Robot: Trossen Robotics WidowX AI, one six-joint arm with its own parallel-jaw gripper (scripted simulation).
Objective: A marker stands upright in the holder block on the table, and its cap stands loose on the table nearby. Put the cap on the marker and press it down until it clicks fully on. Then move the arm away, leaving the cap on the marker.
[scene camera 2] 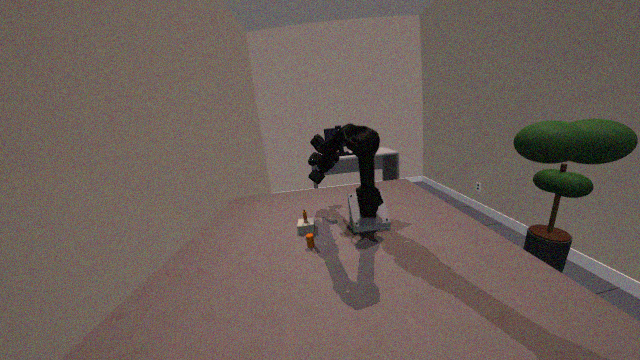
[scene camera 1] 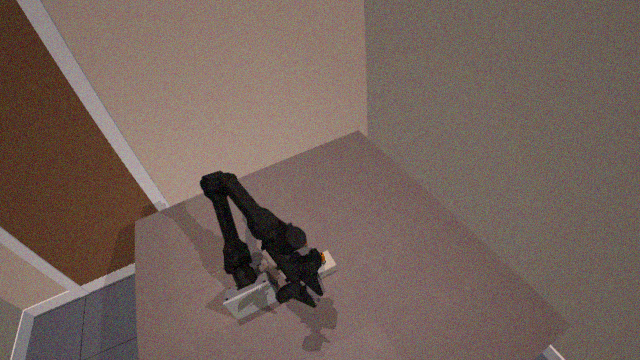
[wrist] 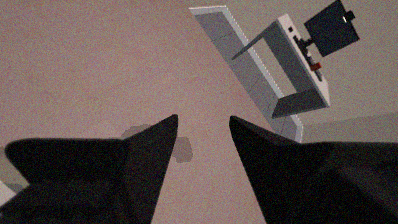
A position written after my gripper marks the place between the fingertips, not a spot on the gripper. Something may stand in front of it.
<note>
In view: my gripper (scene camera 1: 318, 301).
My gripper is seen too in the wrist view (wrist: 204, 119).
</note>
